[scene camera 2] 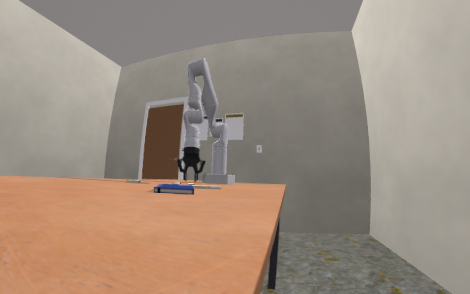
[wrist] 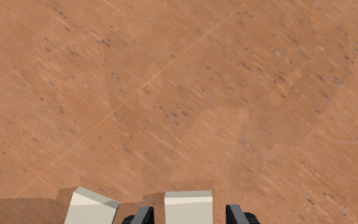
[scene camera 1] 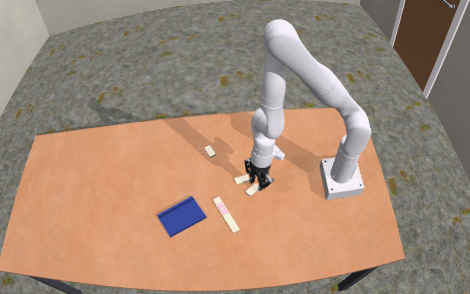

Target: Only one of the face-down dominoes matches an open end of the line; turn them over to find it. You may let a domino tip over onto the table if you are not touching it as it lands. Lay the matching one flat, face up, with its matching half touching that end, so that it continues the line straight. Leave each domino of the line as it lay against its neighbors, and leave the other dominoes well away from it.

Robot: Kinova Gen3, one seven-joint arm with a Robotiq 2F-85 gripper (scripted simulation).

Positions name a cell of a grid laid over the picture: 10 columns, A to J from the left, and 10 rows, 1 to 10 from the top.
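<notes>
There's a blue book (scene camera 1: D8) that I can see from here, but in the wrist view the book is out of frame.
</notes>
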